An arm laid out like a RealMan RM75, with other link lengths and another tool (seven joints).
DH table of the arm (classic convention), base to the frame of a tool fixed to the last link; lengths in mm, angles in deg. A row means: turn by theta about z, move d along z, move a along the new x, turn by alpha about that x. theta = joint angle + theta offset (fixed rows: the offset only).
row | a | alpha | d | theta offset
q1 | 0 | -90 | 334.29 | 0
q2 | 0 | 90 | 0 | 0
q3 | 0 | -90 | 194.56 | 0
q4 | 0 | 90 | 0 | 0
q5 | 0 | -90 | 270.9 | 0
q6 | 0 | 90 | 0 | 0
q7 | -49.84 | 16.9 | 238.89 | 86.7
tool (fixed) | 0 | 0 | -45.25 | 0
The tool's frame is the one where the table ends.
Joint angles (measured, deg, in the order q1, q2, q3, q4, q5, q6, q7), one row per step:
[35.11, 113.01, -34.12, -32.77, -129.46, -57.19, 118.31]
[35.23, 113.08, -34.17, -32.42, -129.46, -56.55, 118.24]
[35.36, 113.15, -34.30, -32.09, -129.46, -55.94, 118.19]
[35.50, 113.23, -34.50, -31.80, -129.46, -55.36, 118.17]
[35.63, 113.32, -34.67, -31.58, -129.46, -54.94, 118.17]
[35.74, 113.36, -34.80, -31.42, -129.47, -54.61, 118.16]
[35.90, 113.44, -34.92, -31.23, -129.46, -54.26, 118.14]
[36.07, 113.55, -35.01, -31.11, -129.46, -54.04, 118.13]
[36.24, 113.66, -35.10, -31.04, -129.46, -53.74, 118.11]
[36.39, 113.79, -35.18, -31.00, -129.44, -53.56, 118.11]
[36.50, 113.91, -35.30, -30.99, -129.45, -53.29, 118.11]
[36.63, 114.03, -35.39, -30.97, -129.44, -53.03, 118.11]
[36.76, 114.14, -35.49, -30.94, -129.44, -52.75, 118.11]
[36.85, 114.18, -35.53, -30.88, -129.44, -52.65, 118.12]
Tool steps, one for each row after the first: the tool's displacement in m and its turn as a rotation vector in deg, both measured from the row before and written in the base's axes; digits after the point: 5 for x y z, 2 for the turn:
[0.00083, 0.00038, -0.00135, 0.17, -0.17, -0.20]
[0.00052, 0.00046, -0.00152, 0.10, -0.20, -0.15]
[0.00017, 0.00059, -0.00164, 0.05, -0.22, -0.11]
[-0.00020, 0.00052, -0.00164, 0.00, -0.13, -0.05]
[-0.00016, 0.00054, -0.00089, 0.02, -0.15, -0.02]
[-0.00059, 0.00074, -0.00139, 0.01, -0.10, 0.01]
[-0.00111, 0.00080, -0.00152, -0.04, -0.02, 0.08]
[-0.00108, 0.00106, -0.00098, 0.05, -0.10, 0.09]
[-0.00129, 0.00086, -0.00128, -0.01, 0.00, 0.10]
[-0.00084, 0.00079, -0.00087, 0.04, -0.12, 0.07]
[-0.00099, 0.00089, -0.00087, 0.06, -0.08, 0.07]
[-0.00091, 0.00088, -0.00081, 0.06, -0.10, 0.07]
[-0.00057, 0.00042, -0.00063, -0.01, -0.01, 0.04]

